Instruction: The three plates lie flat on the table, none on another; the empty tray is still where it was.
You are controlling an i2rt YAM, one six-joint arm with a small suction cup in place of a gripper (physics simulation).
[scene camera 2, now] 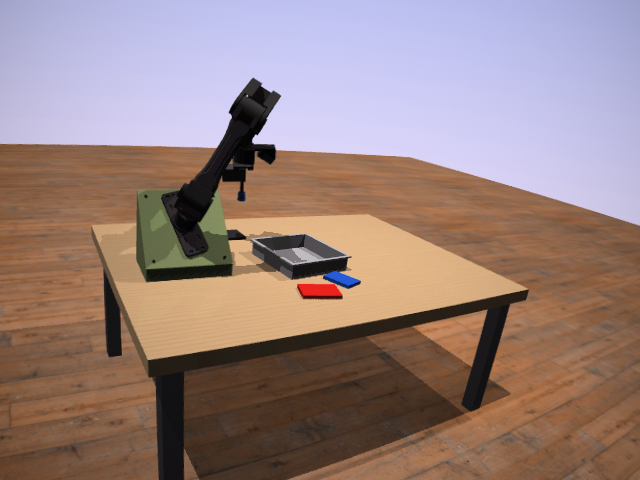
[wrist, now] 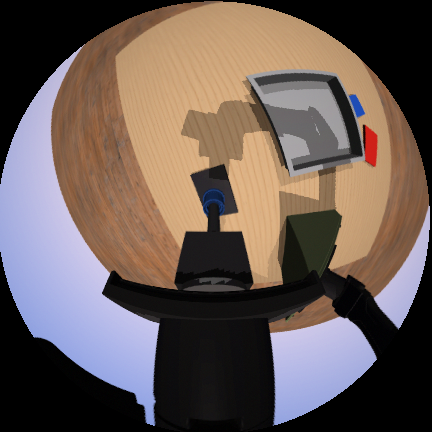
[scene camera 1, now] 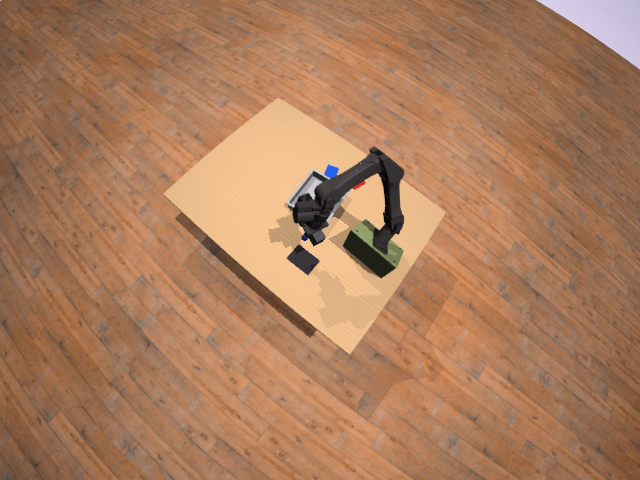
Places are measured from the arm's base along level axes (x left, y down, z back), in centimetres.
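Pixels of known places: end effector, tool point: (scene camera 2: 241, 199) (wrist: 213, 197) (scene camera 1: 304, 237); arm's base, origin of the base link: (scene camera 2: 184, 223) (scene camera 1: 379, 241).
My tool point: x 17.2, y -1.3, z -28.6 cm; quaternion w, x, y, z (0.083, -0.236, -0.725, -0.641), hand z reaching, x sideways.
Ahead of a thing's pixels: the offset from my tool point to its top centre. Level surfaces: height alone.
A black plate @(dx +4.8, dy +13.6, dz +2.9 cm) (scene camera 1: 303, 259) (scene camera 2: 236, 235) (wrist: 227, 199) lies flat on the table. A blue plate @(dx -43.6, dy +13.6, dz -10.2 cm) (scene camera 1: 331, 170) (scene camera 2: 341, 279) (wrist: 357, 106) lies flat beside the tray. A red plate @(dx -47.7, dy +13.5, dz +1.8 cm) (scene camera 1: 358, 184) (scene camera 2: 319, 291) (wrist: 370, 146) lies flat near the blue one, apart from it; the arm partly covers it in scene camera 1. The grey tray @(dx -25.6, dy +9.6, dz -7.4 cm) (scene camera 1: 296, 198) (scene camera 2: 318, 268) (wrist: 290, 72) stands on the table with no plate in it. My gripper, a blue suction cup (scene camera 1: 304, 238) (scene camera 2: 241, 196) (wrist: 213, 197), is open and holds nothing. It hangs above the table, well above the black plate's height.
The green base block (scene camera 1: 369, 253) (scene camera 2: 180, 268) (wrist: 312, 240) carries the arm and stands on the table @(dy +14.6 cm) (scene camera 1: 232, 170) (scene camera 2: 413, 273) (wrist: 165, 100). The black plate lies between the block's side and a long table edge. The tray stands between the black plate and the two coloured plates.
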